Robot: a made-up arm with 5 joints.
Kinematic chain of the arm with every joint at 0, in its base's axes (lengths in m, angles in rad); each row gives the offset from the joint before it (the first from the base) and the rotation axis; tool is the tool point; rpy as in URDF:
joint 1: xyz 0 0 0.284 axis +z
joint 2: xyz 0 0 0 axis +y
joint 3: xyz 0.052 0 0.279 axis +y
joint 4: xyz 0.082 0 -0.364 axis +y
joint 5: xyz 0.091 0 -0.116 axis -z
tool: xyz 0 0 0 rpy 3.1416 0 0
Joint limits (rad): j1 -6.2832..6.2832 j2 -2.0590..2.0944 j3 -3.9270..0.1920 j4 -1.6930..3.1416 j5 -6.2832..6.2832
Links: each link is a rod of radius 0.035 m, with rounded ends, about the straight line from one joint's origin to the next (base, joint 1, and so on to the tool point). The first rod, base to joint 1, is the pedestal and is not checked.
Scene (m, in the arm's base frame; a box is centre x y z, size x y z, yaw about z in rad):
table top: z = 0
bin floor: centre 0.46 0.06 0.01 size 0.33 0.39 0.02 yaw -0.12
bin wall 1: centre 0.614 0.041 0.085 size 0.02 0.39 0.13 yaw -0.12
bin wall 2: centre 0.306 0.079 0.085 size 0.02 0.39 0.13 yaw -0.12
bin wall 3: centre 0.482 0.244 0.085 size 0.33 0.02 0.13 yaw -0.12
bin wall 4: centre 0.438 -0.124 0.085 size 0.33 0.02 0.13 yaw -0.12
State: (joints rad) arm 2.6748 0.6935 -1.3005 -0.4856 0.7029
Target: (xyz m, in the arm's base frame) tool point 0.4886 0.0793 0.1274
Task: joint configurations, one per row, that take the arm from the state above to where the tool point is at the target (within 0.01 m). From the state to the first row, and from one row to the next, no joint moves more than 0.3 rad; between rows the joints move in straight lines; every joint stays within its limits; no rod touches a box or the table.
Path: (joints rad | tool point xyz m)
1: 2.7445 0.4810 -1.5742 -0.5641 0.7029 | -0.5937 0.2490 0.5135
2: 2.8143 0.2684 -1.8478 -0.6426 0.7029 | -0.4967 0.1686 0.7670
3: 2.8840 0.0559 -2.1215 -0.7210 0.7029 | -0.2939 0.0774 0.9451
4: 2.9538 -0.1567 -2.3951 -0.7995 0.7029 | -0.0285 0.0054 1.0103
5: 3.0235 -0.3692 -2.6688 -0.8780 0.7029 | 0.2406 -0.0285 0.9528
6: 3.0933 -0.5818 -2.9425 -0.9565 0.7029 | 0.4551 -0.0220 0.7908
7: 3.1630 -0.7943 -3.2161 -1.0349 0.7029 | 0.5732 0.0123 0.5651
8: 3.2327 -1.0069 -3.4898 -1.1134 0.7029 | 0.5799 0.0530 0.3274
9: 3.3025 -1.2194 -3.7635 -1.1919 0.7029 | 0.4886 0.0793 0.1274

